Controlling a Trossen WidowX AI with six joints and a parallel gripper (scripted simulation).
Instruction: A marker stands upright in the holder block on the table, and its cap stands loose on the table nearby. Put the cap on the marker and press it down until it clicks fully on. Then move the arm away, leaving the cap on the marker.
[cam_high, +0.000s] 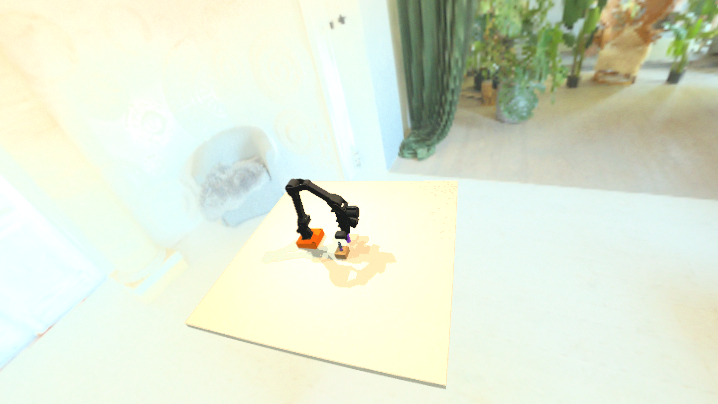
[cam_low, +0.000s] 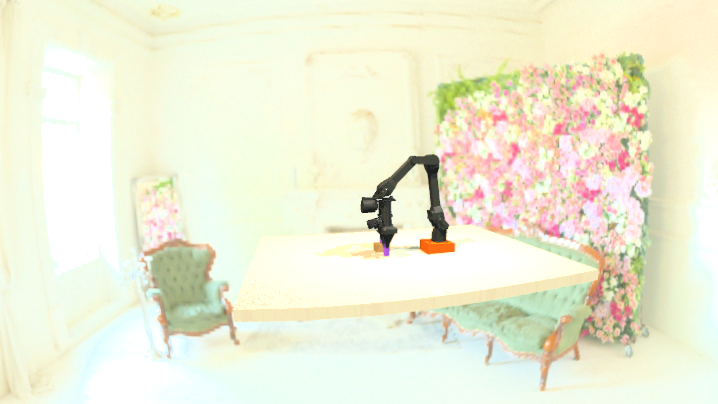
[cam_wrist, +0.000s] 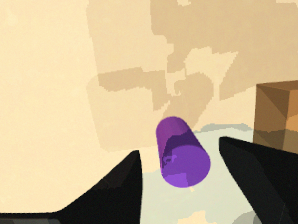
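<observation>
Now: the purple cap 10 mm below my gripper tip. Round my gripper tip: brown holder block (20 mm behind, 100 mm to the right, 20 mm below).
</observation>
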